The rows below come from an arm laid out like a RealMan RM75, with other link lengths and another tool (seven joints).
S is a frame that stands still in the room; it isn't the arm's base.
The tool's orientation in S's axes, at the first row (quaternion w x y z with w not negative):
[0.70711, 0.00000, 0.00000, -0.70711]
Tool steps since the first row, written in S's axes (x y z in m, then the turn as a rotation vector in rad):
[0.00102, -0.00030, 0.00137, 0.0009, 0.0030, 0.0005]
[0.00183, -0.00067, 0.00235, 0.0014, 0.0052, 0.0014]
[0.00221, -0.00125, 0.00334, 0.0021, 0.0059, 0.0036]
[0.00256, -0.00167, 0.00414, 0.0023, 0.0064, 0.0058]
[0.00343, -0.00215, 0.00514, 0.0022, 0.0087, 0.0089]
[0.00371, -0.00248, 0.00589, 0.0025, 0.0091, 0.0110]
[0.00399, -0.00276, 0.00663, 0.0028, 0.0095, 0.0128]
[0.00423, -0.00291, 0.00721, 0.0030, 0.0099, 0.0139]
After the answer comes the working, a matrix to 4 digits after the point.
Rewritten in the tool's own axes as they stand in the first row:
[0.00030, 0.00102, 0.00137, -0.0030, 0.0009, 0.0005]
[0.00067, 0.00183, 0.00235, -0.0052, 0.0014, 0.0014]
[0.00125, 0.00221, 0.00334, -0.0059, 0.0021, 0.0036]
[0.00167, 0.00256, 0.00414, -0.0064, 0.0023, 0.0058]
[0.00215, 0.00343, 0.00514, -0.0087, 0.0022, 0.0089]
[0.00248, 0.00371, 0.00589, -0.0091, 0.0025, 0.0110]
[0.00276, 0.00399, 0.00663, -0.0095, 0.0028, 0.0128]
[0.00291, 0.00423, 0.00721, -0.0099, 0.0030, 0.0139]

The tool's axes in the first row as the columns of a matrix, in S's axes (rounded; the answer above uses it unrounded):
[0.0000, 1.0000, 0.0000]
[-1.0000, 0.0000, 0.0000]
[0.0000, 0.0000, 1.0000]

